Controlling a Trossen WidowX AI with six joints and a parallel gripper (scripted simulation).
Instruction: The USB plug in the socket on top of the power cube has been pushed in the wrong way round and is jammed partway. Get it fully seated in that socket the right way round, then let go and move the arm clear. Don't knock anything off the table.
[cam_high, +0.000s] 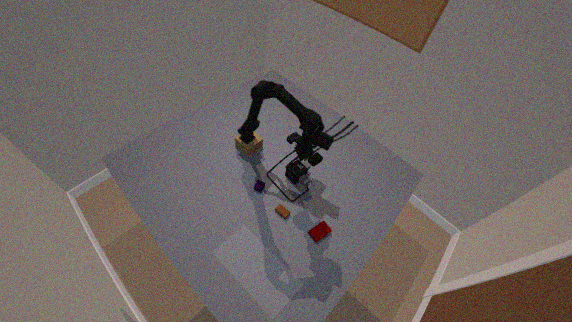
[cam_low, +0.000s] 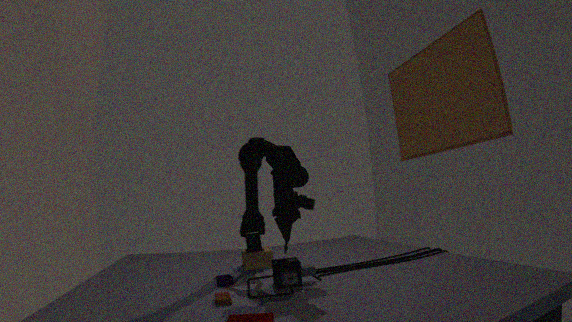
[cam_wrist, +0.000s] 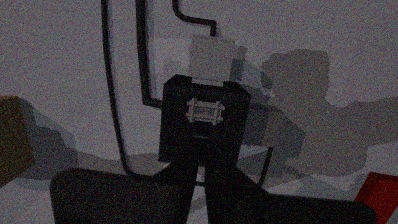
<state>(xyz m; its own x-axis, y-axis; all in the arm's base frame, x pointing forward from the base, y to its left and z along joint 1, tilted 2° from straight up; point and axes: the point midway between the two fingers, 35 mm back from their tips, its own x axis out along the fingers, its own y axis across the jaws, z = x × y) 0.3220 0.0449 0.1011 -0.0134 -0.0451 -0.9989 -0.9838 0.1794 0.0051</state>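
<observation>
The dark USB plug lies 10 mm below my gripper tip. From my gripper tip the other things lie so: orange block: 210 mm to the right, 130 mm below, 80 mm ahead; then purple cube: 190 mm to the right, 120 mm below, 90 mm behind; then USB socket: 60 mm below, 10 mm to the left.
</observation>
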